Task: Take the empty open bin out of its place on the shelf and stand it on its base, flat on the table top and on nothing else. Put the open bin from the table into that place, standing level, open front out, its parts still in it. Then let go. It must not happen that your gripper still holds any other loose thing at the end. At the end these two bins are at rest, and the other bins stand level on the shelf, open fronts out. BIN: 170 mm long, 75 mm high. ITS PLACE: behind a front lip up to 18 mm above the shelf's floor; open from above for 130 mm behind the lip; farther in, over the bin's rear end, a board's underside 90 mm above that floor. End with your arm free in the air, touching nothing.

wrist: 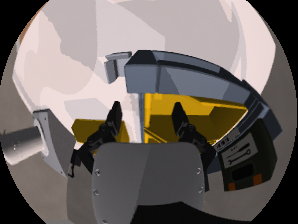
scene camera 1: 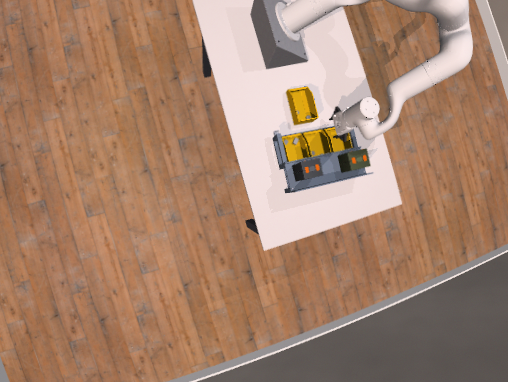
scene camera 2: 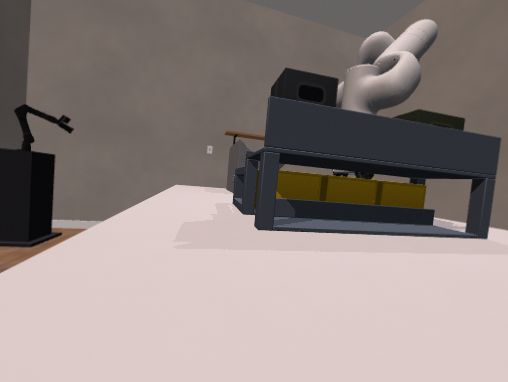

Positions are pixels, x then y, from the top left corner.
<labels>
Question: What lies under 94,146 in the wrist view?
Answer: The gripper.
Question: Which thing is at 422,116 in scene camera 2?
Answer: A green box.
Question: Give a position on a green box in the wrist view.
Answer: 245,162
</labels>
